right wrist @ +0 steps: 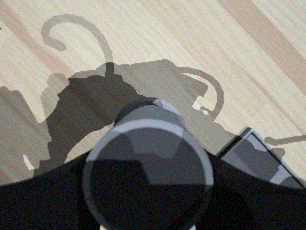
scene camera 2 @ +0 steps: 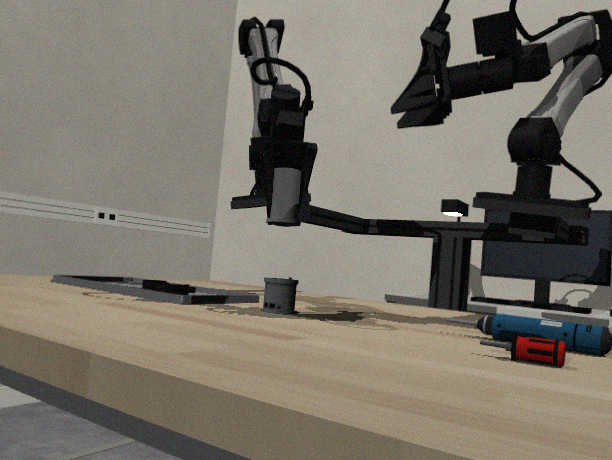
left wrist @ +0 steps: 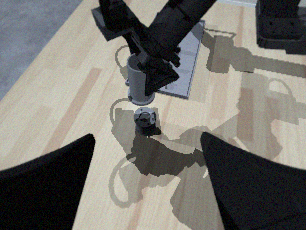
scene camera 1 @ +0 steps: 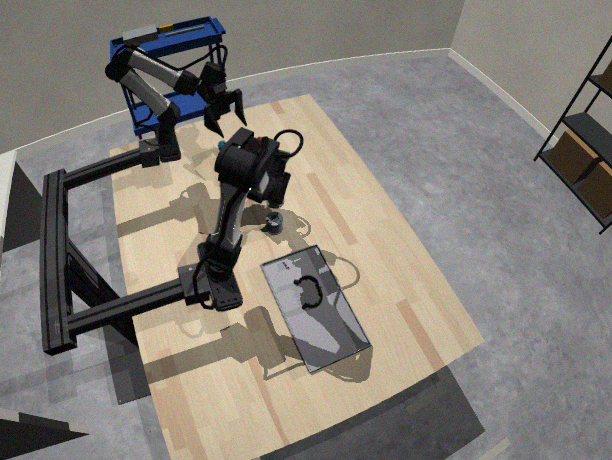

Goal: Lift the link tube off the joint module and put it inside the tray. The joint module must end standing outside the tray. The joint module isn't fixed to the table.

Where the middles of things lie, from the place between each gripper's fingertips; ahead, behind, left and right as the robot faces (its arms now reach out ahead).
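From the grey tray (scene camera 1: 331,331), my right gripper is 340 mm to the left of it, 20 mm past it and 190 mm above it. The grey link tube (right wrist: 148,163) is 10 mm above my right hand and 10 mm behind it, and the grey round joint module (scene camera 2: 279,297) is 10 mm to the left of my right hand, 10 mm behind it and 170 mm below it. Going by their middles, of the things named here the grey link tube is the nearest to my right gripper.
The grey tray is 52 cm to the right of my left hand (scene camera 2: 394,118), 4 cm ahead of it and 36 cm below it. My left hand is 5 cm short of the grey link tube, 18 cm to the left of it and 16 cm above it. The grey round joint module is 18 cm to the right of my left hand, 5 cm ahead of it and 34 cm below it.
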